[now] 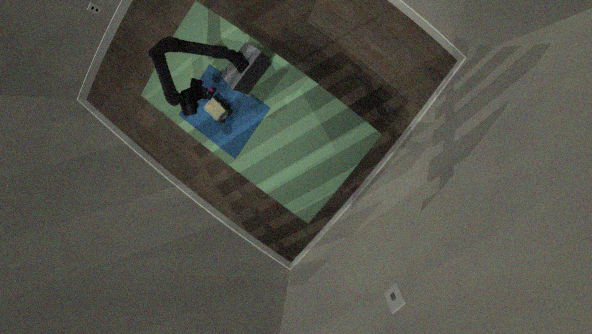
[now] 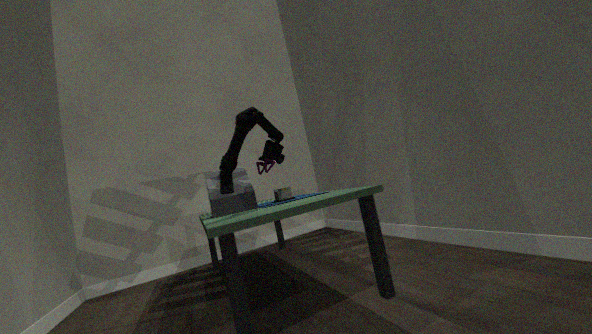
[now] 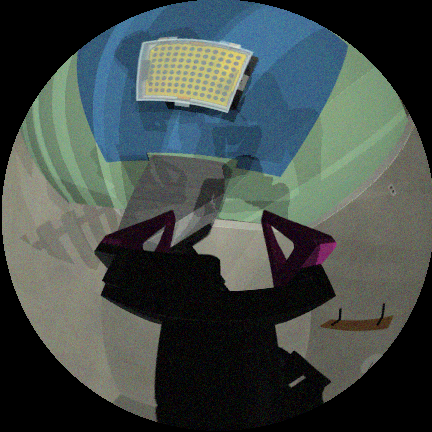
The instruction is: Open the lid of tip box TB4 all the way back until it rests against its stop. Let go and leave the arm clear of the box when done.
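Frame: origin at the arm's base, x ahead, y left, z up, level; centimetres.
Where they show: gripper, fingertip midpoint: (image 1: pixel 209 85) (image 2: pixel 262 173) (image 3: pixel 217 214); arm's base, origin of the base link: (image 1: pixel 240 62) (image 2: pixel 226 182) (image 3: pixel 177 247).
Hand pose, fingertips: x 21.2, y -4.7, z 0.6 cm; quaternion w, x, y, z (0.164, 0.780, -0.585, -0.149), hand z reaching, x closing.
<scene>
Each offset is from my fingertips to the top centre of the thing. "spot": to the spot under its first point. Level surfaces: height alone.
A small tip box @(dz -10.6, dx +10.8, dy +7.1 cm) (image 1: pixel 216 109) (image 2: pixel 283 193) (image 3: pixel 192 72) stands on the blue mat, with a yellow rack full of round holes under a clear lid @(spot: dz -10.6, dx +10.1, dy +12.5 cm) (image 3: pixel 140 75) with a pale rim. The lid looks shut, lying flat over the rack. Pale tabs show at its edges, and dark parts of the base show below it. No TB4 label is readable. My gripper (image 1: pixel 211 92) (image 2: pixel 264 170) (image 3: pixel 217 214) is open and empty, its magenta fingers wide apart. It hangs in the air above table height, to the arm-base side of the box and touching nothing.
The blue mat @(dz -18.3 cm) (image 1: pixel 245 115) (image 3: pixel 300 75) lies on the green table (image 1: pixel 320 165) (image 2: pixel 370 190) (image 3: pixel 350 115). A grey block (image 2: pixel 232 201) (image 3: pixel 175 182) under the arm's base stands at the table's edge beside the mat. The arm arches high over the table.
</scene>
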